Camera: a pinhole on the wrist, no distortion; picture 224 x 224 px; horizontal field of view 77.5 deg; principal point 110.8 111.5 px. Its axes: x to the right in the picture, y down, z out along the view. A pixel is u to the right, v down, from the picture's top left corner.
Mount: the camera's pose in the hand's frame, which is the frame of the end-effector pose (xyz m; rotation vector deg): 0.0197 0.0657 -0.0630 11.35 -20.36 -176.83
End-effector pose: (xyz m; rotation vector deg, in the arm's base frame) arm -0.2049 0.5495 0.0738 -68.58 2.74 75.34
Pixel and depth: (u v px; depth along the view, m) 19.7 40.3 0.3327
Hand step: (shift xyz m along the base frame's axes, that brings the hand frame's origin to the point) -0.3116 0.2363 -0.2071
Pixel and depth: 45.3 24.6 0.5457
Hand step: -0.5674 0.3154 -0.2712
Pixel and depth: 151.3 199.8 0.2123
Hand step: -0.1026 0.0698 0.1295
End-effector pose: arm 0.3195 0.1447 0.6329 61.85 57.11 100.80
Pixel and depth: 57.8 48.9 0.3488
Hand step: 0.1342 0.0415 0.3834
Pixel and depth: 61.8 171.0 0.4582
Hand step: 0.3790 0.2065 0.1612
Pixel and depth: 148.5 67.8 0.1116
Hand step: 0.0088 -0.0592 0.1157
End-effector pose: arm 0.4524 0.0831 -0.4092 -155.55 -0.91 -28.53
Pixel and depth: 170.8 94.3 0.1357
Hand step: -0.0244 -0.0779 -0.1087
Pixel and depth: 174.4 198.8 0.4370
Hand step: -0.0898 0.2620 -0.3825
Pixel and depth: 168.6 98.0 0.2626
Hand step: -0.0452 -0.0643 -0.2432
